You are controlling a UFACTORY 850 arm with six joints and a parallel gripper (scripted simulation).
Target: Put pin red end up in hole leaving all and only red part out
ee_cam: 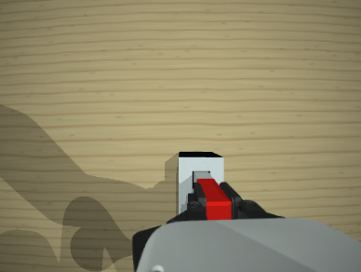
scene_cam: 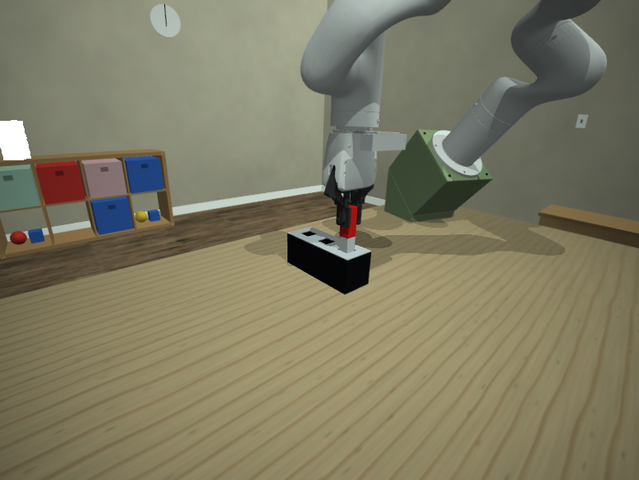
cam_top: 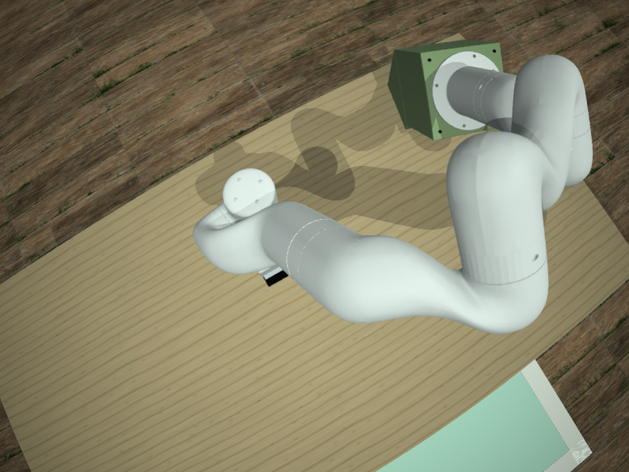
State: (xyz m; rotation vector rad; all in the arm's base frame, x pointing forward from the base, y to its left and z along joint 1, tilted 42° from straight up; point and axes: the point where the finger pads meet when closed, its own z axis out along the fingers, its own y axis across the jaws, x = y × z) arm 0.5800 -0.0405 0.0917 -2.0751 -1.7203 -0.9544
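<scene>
Right now the pin is 10 mm below my hand. From my hand the other things lie so: block 10 mm behind, 60 mm to the right, 110 mm below.
</scene>
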